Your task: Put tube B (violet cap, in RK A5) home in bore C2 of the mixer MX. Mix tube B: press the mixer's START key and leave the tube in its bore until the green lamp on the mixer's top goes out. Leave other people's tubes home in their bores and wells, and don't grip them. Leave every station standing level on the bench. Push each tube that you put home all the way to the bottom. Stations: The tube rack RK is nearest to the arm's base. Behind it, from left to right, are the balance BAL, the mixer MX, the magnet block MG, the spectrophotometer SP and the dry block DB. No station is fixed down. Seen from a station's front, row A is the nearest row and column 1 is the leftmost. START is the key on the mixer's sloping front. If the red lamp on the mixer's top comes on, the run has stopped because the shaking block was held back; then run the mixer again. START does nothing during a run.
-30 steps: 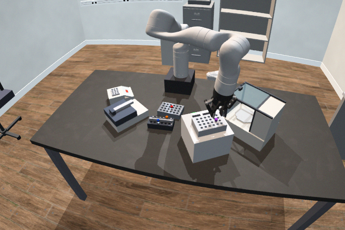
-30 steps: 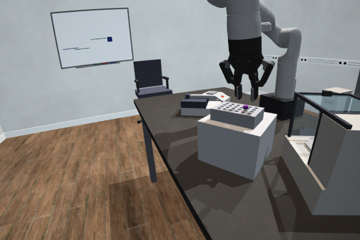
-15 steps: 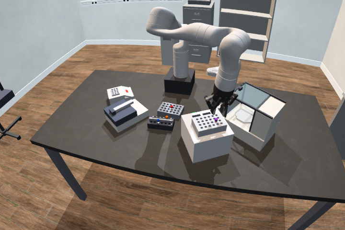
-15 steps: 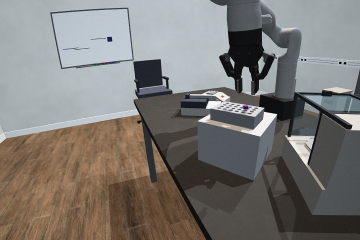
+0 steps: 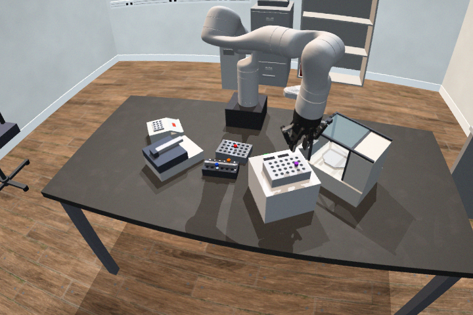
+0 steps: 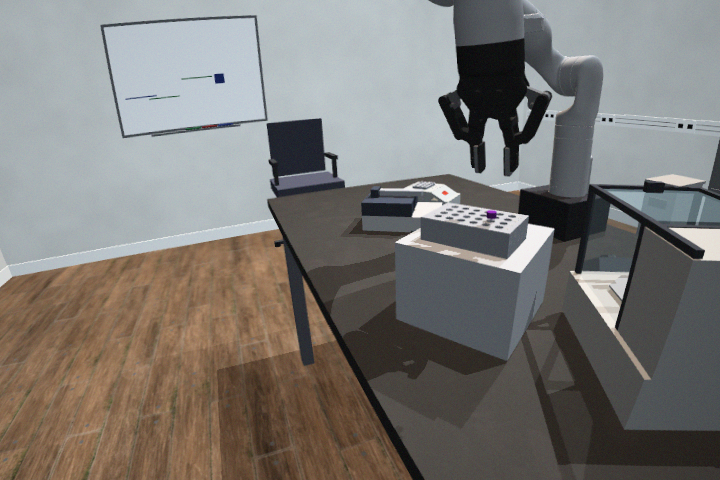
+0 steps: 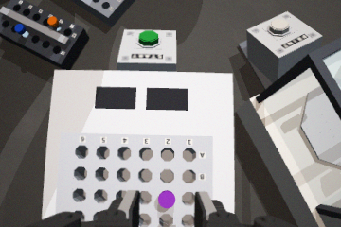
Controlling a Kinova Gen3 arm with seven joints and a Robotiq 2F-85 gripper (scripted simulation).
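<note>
Right now the green start key is 15 cm behind my hand, 12 cm to the right of it and 18 cm below it. The rest, counted from my hand: dark magnet block MG 9 cm behind, 28 cm to the right, 23 cm below; then grey bored block 3 cm to the right, 10 cm below; then red-capped tube 20 cm behind, 25 cm to the right, 22 cm below.
</note>
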